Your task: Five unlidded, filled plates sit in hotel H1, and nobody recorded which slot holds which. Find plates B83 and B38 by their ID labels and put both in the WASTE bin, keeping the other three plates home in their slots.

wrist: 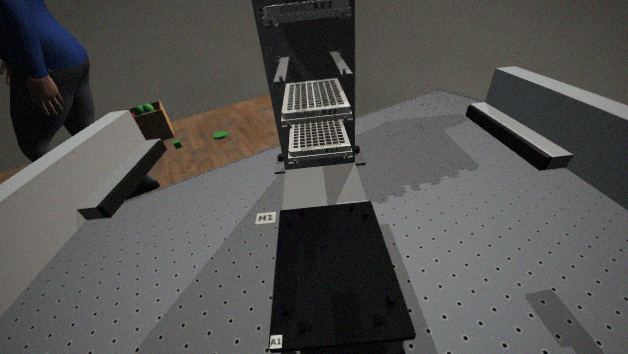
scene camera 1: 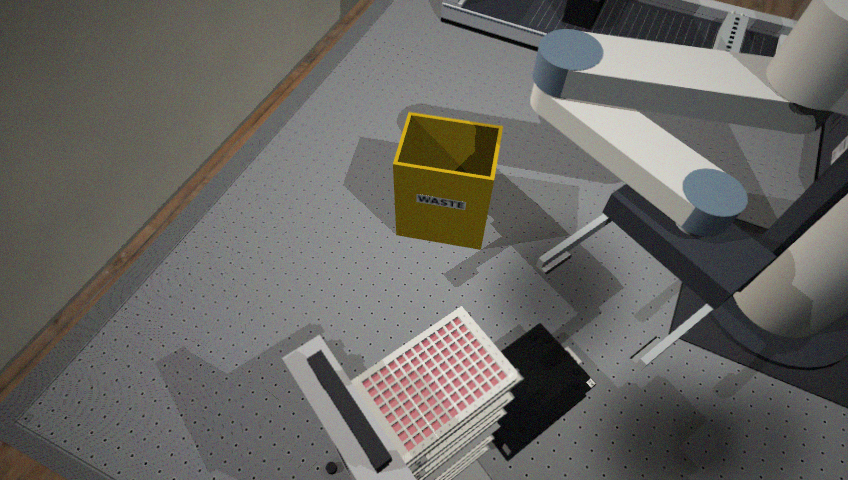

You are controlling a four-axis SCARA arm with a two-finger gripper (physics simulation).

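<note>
Hotel H1 stands at the lower middle in the scene view and upright at the centre of the wrist view. Its top plate has pink wells. In the wrist view, an upper plate is cut by the top edge; its label is too blurred to read surely. Below it are two bare rails, then a plate and a lowest plate, labels unreadable. The yellow WASTE bin stands behind the hotel, its visible inside without plates. My gripper is open and empty, to the right of the hotel in the scene view, facing it.
A low black stand lies in front of the hotel, beside the H1 tag. A long dark-bedded unit lies at the back. The arm's base column is at the right. A person stands beyond the table.
</note>
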